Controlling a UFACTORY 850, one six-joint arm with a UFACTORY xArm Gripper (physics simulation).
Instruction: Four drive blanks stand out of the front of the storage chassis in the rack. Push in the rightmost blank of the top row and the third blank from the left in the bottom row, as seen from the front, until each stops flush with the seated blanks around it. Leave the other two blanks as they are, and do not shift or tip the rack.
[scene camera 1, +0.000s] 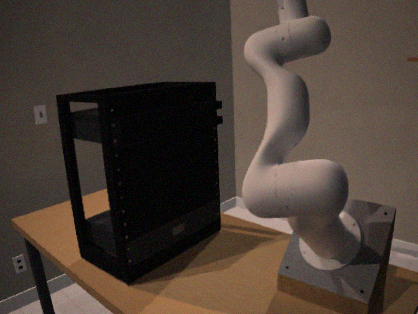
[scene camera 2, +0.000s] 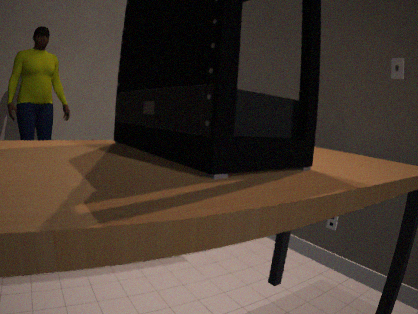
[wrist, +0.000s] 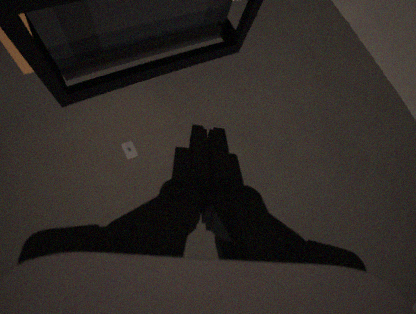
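Observation:
The black rack (scene camera 1: 167, 150) (scene camera 2: 225, 100) (wrist: 145, 65) stands upright on the table. In scene camera 1, two dark blank ends, an upper one (scene camera 1: 219, 104) and a lower one (scene camera 1: 219, 120), stick out past its upper right edge; which blanks they are I cannot tell. The rack's front face and the rows of blanks are not seen face-on in any view. My gripper (wrist: 203, 149) is shut and empty. In the wrist view its fingertips show against the wall, beyond the rack's top frame, and touch nothing. The gripper does not show in either scene view.
The wooden table (scene camera 1: 215, 280) (scene camera 2: 165, 220) carries the rack and the arm's grey base block (scene camera 1: 320, 287). The arm (scene camera 1: 287, 110) rises to the right of the rack in scene camera 1. A person in a yellow shirt (scene camera 2: 37, 75) stands in the background. Walls rise behind.

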